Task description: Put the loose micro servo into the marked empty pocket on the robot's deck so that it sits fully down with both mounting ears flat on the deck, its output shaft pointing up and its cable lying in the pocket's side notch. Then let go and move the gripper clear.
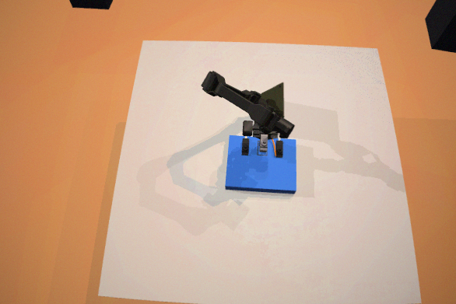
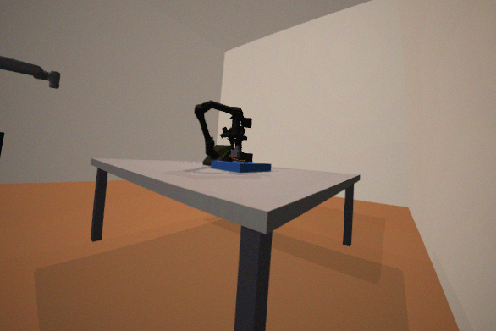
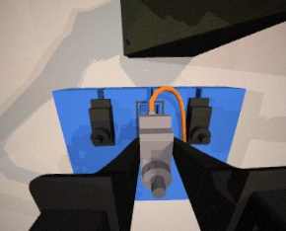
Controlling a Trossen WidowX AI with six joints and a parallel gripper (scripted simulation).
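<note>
The blue deck lies 120 mm ahead of my gripper tip, 10 mm to the left of it and 100 mm below it.
</note>
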